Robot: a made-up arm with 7 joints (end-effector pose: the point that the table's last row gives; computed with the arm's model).
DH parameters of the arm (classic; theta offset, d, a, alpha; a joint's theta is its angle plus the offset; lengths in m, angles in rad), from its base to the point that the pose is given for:
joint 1: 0 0.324 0 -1.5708
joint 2: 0 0 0 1.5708
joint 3: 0 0.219 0.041 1.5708
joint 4: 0 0 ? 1.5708
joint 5: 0 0.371 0 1.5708
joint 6: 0 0 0.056 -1.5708
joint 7: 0 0.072 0 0
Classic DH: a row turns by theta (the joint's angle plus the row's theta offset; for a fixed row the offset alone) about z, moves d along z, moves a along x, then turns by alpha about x.
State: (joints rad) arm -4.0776 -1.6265 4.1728 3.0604 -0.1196 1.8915 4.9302
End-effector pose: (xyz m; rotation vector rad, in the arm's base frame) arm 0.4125 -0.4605 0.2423 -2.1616 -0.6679 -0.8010
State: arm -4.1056 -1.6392 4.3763 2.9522 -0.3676 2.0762 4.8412
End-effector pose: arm 0.4164 -0.4306 0.2153 -1.9547 -0.8777 -0.6277
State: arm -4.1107 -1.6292 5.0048 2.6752 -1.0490 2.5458 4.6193
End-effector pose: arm 0.4495 -0.3477 0.2661 -1.4201 -1.4776 -0.2870
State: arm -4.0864 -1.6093 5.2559 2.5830 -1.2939 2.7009 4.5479
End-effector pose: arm 0.4576 -0.3252 0.3211 -1.2912 -1.6790 -0.1865
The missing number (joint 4, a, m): 0.084
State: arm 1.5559 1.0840 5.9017 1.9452 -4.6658 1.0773 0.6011
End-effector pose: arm 0.1359 0.6032 0.1745 -2.3562 0.2246 1.0726
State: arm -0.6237 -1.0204 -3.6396 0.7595 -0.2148 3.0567 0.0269
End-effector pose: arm -0.0259 0.1902 0.1369 0.2796 -0.3208 -0.6760
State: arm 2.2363 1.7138 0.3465 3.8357 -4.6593 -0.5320 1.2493
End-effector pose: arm -0.1762 0.5069 0.4870 -0.8476 1.2533 1.4951
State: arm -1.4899 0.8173 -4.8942 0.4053 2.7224 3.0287 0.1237
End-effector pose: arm 0.2924 0.0093 0.3000 0.6703 -0.3651 0.2945
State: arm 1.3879 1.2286 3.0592 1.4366 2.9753 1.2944 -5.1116
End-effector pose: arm -0.0115 0.1150 0.8932 -0.8298 -0.0176 -0.7148
